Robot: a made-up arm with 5 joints.
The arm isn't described. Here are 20 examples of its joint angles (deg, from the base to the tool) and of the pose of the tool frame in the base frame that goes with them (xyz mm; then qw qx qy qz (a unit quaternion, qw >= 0)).
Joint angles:
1: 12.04 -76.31 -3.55 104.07 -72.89
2: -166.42 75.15 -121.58 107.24 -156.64
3: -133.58 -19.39 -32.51 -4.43 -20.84
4: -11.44 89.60 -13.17 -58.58 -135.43
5: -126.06 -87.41 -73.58 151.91 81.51
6: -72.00 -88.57 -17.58 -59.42 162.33
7: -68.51 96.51 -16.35 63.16 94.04
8: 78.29 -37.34 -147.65 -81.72 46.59
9: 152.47 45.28 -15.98 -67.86 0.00
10: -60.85 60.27 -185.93 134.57 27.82
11: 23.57 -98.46 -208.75 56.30 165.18
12: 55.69 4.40 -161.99 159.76 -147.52
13: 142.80 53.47 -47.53 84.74 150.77
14: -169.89 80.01 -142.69 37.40 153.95
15: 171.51 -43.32 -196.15 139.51 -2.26
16: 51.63 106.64 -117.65 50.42 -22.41
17: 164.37 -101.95 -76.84 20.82 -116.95
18: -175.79 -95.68 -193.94 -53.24 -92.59
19: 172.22 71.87 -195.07 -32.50 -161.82
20: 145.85 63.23 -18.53 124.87 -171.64
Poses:
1: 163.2 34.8 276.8 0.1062 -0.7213 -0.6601 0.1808
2: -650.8 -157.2 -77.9 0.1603 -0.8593 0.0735 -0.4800
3: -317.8 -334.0 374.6 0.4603 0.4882 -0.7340 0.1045
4: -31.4 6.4 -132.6 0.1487 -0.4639 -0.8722 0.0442
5: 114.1 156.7 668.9 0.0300 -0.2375 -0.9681 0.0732
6: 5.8 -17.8 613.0 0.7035 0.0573 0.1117 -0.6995
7: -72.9 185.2 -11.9 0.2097 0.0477 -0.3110 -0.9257
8: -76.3 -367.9 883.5 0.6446 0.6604 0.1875 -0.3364
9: -227.9 118.8 -37.2 0.3207 -0.2246 -0.9168 -0.0786
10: 322.8 -578.8 570.9 0.0221 -0.7131 0.6967 0.0745
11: -662.2 -288.9 -135.7 0.8122 0.1907 -0.5478 0.0621
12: 127.3 186.5 895.7 0.0136 0.2011 -0.9794 0.0132
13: -209.9 159.3 -135.3 0.3896 0.7012 -0.0488 0.5951
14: -847.6 -151.1 62.3 0.0303 -0.9276 -0.3028 0.2167
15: 521.8 -77.9 725.2 0.7625 -0.0349 -0.6421 -0.0717
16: 292.7 369.7 -441.9 0.0851 0.7517 0.5668 -0.3263
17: 435.1 -121.7 761.1 0.3947 0.1478 -0.1211 -0.8987
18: 664.3 48.9 -85.0 0.1069 -0.7394 0.6565 -0.1039
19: -605.9 82.8 697.3 0.0886 0.2051 -0.0473 -0.9736
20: -1.2 0.8 16.9 0.2222 0.0847 -0.0330 0.9707
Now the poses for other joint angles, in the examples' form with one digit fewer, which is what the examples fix.
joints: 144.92 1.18 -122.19 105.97 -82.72
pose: -391 274 793 0.068 0.400 -0.907 -0.112
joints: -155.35 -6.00 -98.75 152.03 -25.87
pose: -366 -168 654 0.401 -0.391 0.828 -0.004
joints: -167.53 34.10 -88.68 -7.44 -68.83
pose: -735 -163 312 0.454 0.558 -0.650 -0.243
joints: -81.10 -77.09 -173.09 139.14 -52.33
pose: -106 680 510 0.757 0.548 -0.141 0.326
